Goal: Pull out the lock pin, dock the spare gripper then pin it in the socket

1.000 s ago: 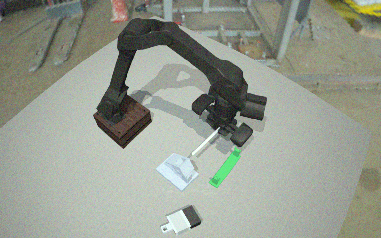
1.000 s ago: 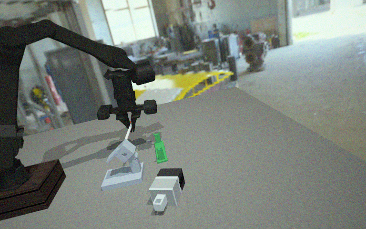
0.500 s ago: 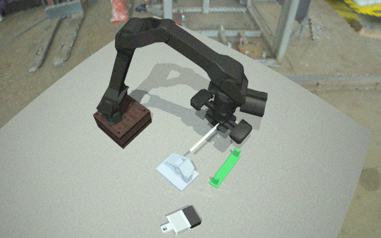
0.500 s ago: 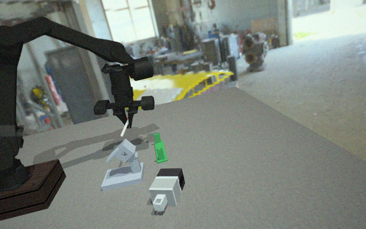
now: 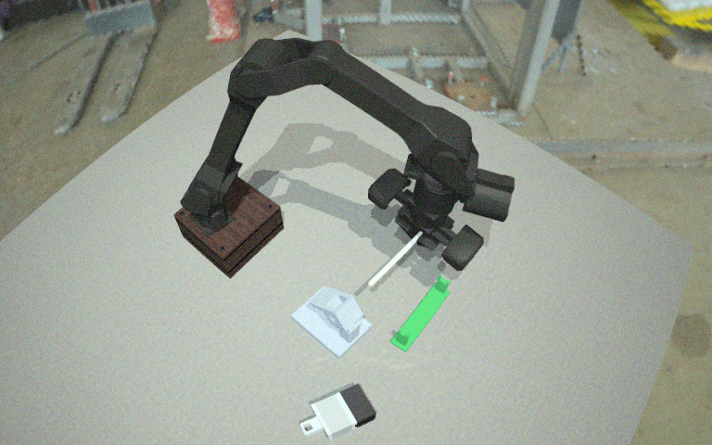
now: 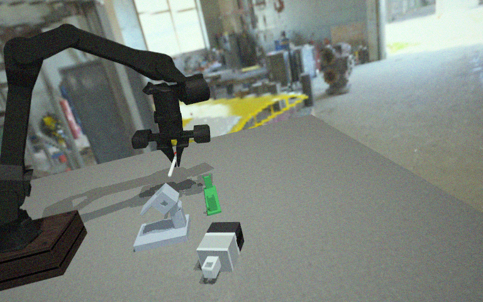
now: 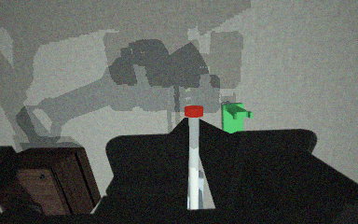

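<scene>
The green strip is 8 cm ahead of my gripper tip, 6 cm to the right of it and 6 cm below it. From my gripper tip the other things lie so: socket 18 cm to the right, 3 cm below; spare gripper 13 cm ahead, 29 cm to the right, 6 cm below.
</scene>
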